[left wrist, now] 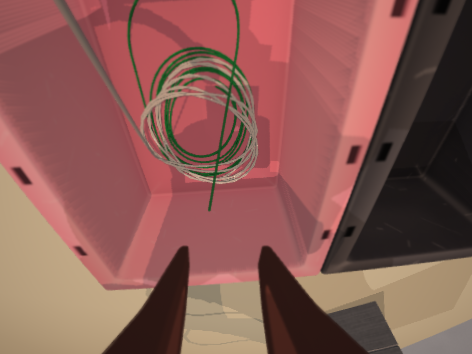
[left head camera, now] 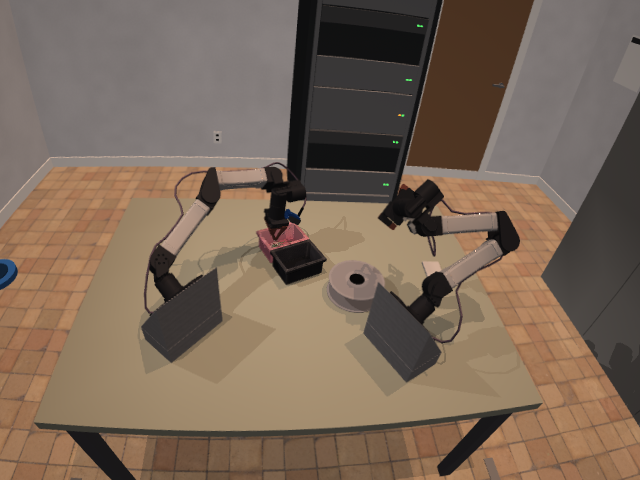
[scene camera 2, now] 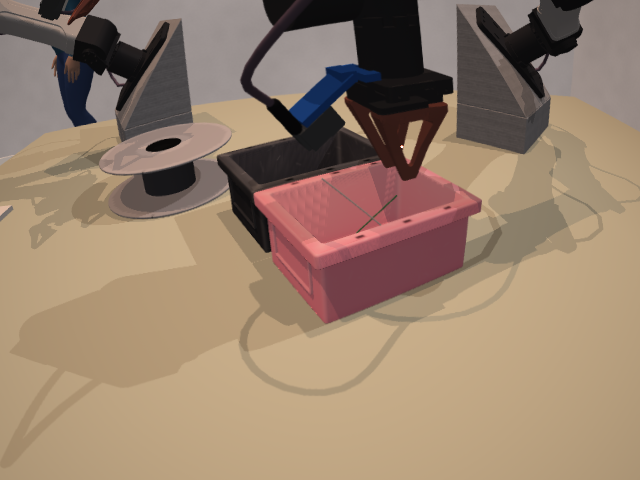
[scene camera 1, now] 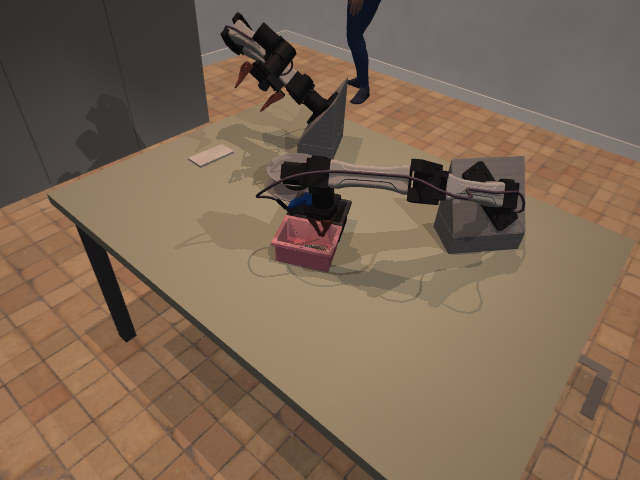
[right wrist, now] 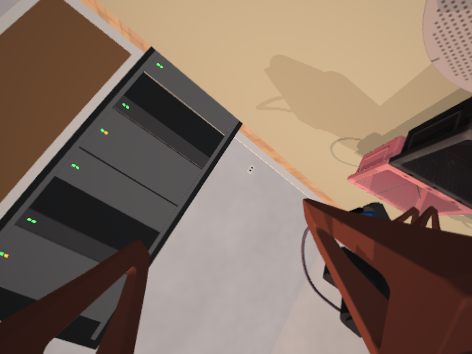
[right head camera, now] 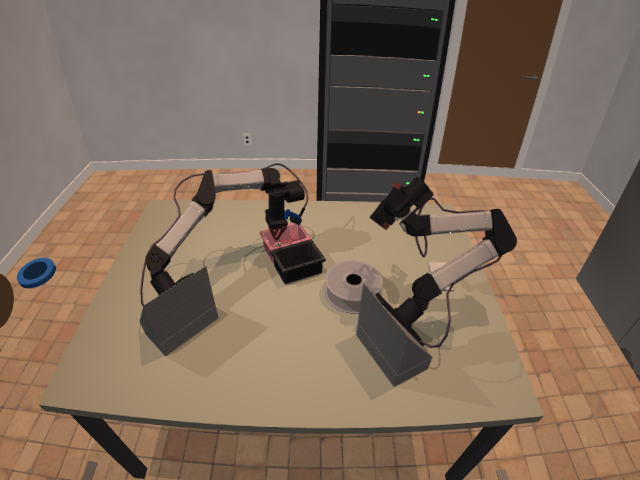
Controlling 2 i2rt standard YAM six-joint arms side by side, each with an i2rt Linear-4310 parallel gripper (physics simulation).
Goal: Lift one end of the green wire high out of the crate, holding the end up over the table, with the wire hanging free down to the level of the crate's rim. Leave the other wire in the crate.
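Frame: origin at the left arm's base, x left, y back, z up, level; centimetres.
Where they show: left gripper, fingertip midpoint: (left wrist: 224,255) (left head camera: 273,237) (scene camera 2: 400,172) (scene camera 1: 323,232) (right wrist: 424,208) (right head camera: 275,237); right gripper, fingertip midpoint: (left head camera: 391,206) (scene camera 2: 38,1) (scene camera 1: 248,99) (right wrist: 222,228); left arm's base, link origin: (scene camera 2: 510,53) (scene camera 1: 489,196); right arm's base, link origin: (scene camera 2: 143,68) (scene camera 1: 322,109) (right head camera: 399,320).
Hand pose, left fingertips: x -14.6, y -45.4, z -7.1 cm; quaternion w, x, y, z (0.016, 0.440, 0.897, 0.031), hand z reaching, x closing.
Things, the pixels of their centre, and the offset from my left fingertips. "pt": a spot on its surface instead.
- pink crate, body centre: (left wrist: 196,121) (scene camera 2: 368,230) (right wrist: 407,179) (scene camera 1: 307,243) (left head camera: 282,242) (right head camera: 285,242) dx -2.3, dy -3.7, dz -4.4 cm
- green wire, surface spot: (left wrist: 212,192) (scene camera 2: 389,201) pt dx -0.8, dy -1.4, dz -2.4 cm
- white-grey wire, surface spot: (left wrist: 108,77) (scene camera 2: 342,194) pt dx -3.8, dy -6.6, dz +0.5 cm
- large spool, body centre: (scene camera 2: 166,165) (scene camera 1: 296,176) (right head camera: 353,286) (left head camera: 355,285) dx -34.1, dy +9.6, dz -4.9 cm
- flat white block, body centre: (scene camera 1: 211,155) (right head camera: 440,276) (left head camera: 434,274) dx -63.9, dy -9.7, dz -7.7 cm
The pink crate (scene camera 2: 395,266) (scene camera 1: 303,259) holds two coiled wires. The green wire (left wrist: 212,192) (scene camera 2: 386,205) lies in a coil, with a loop at the top of the left wrist view and one straight end sticking up from the coil. The white-grey wire (left wrist: 108,77) (scene camera 2: 343,195) is tangled with it; one strand of it slants up along the crate's side. My left gripper (left wrist: 224,255) (scene camera 2: 399,172) points down over one end of the crate, partly open, with no wire between its fingers. My right gripper (right wrist: 222,228) (scene camera 1: 249,98) is open and empty, high over the table.
A black crate (left head camera: 297,273) (left wrist: 350,190) stands against the pink crate. A large spool (left head camera: 345,273) (scene camera 2: 118,157) stands beside it. A flat white block (scene camera 1: 210,155) lies on the table. Angled grey arm mounts (left head camera: 188,315) (left head camera: 400,341) stand on both sides.
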